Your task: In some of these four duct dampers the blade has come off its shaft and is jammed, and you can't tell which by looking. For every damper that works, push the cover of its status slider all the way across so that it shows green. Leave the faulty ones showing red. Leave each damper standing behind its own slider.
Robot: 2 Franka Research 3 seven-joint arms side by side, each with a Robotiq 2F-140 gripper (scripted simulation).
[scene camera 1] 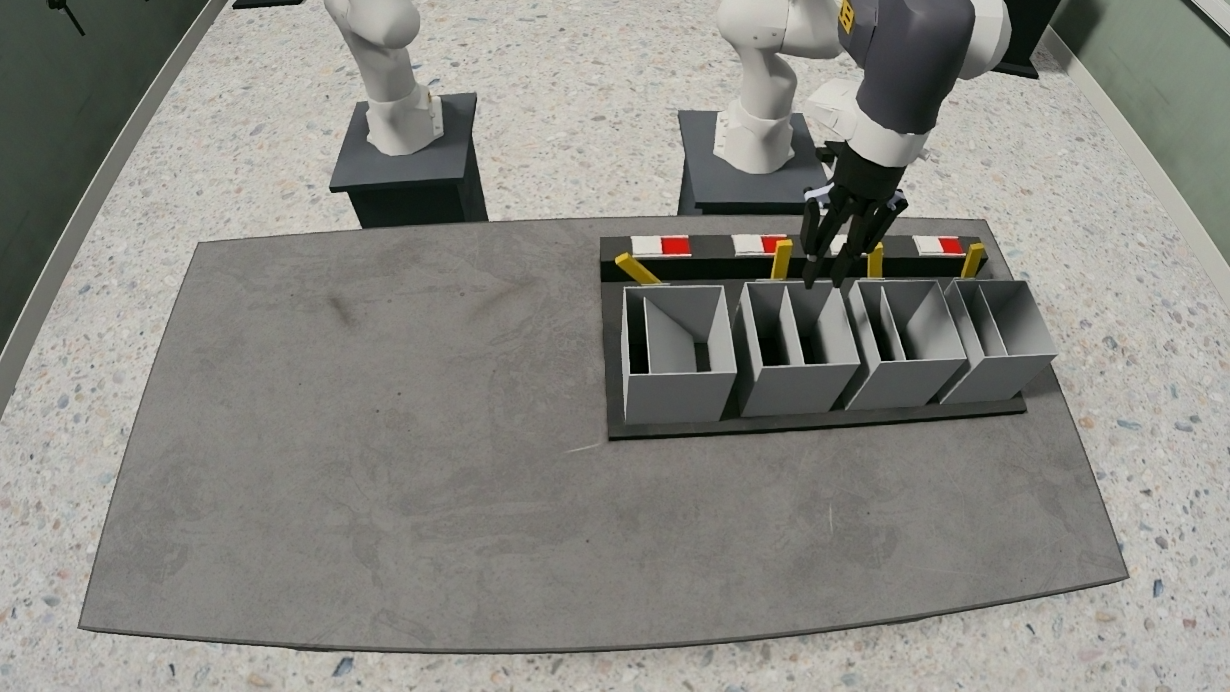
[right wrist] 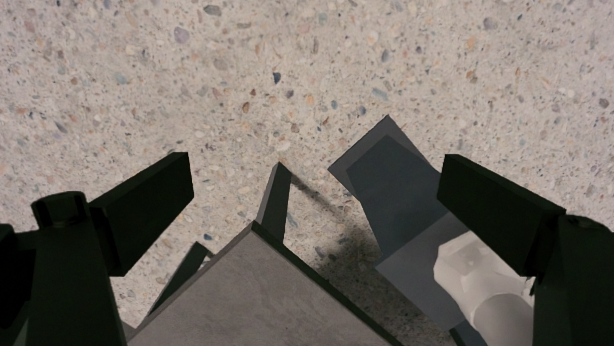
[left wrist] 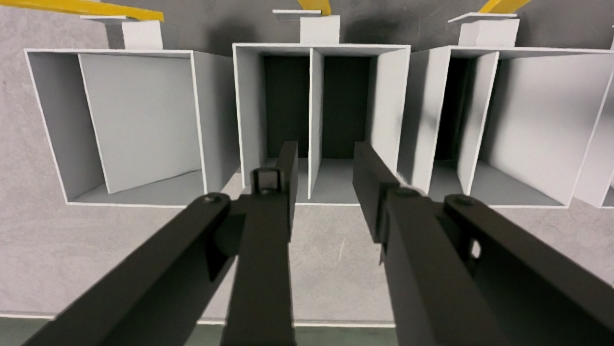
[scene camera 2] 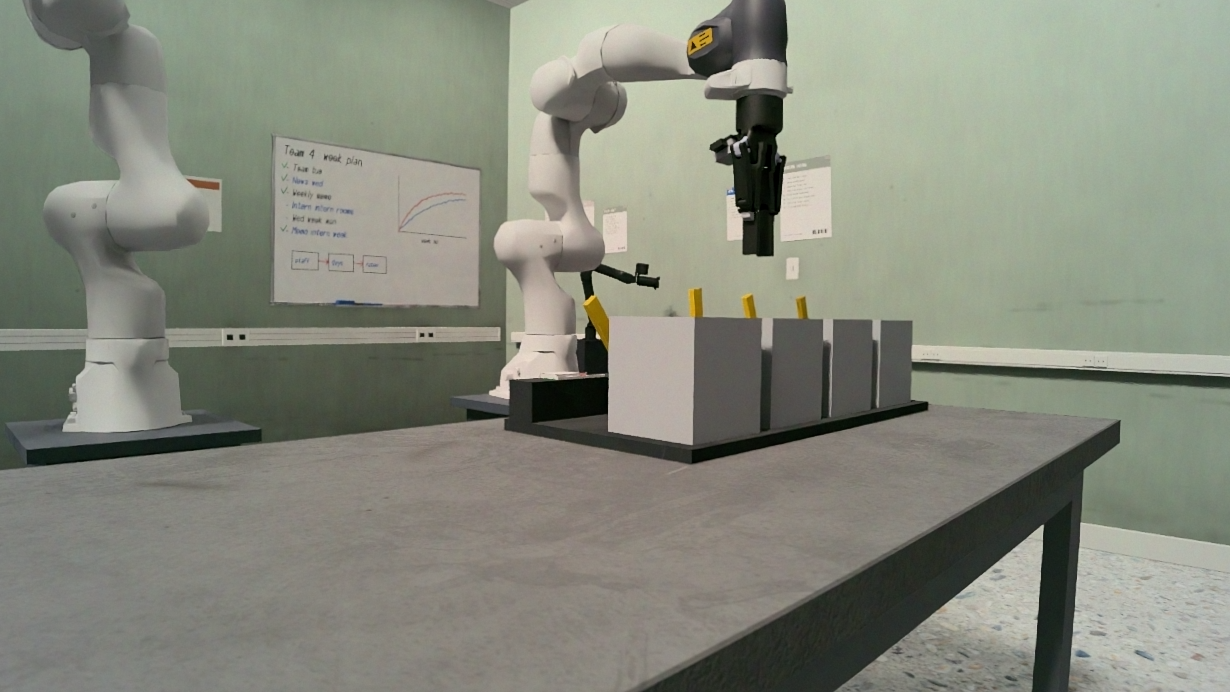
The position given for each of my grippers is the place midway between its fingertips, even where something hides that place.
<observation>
In view: my left gripper (scene camera 1: 820, 281), my right gripper (right wrist: 316, 175), a damper (scene camera 2: 691, 380), a damper (scene camera 1: 993, 375), a damper (scene camera 1: 793, 388) and a damper (scene camera 1: 920, 314).
My left gripper is seen too in the left wrist view (left wrist: 325, 162) and in scene camera 2 (scene camera 2: 757, 255).
</observation>
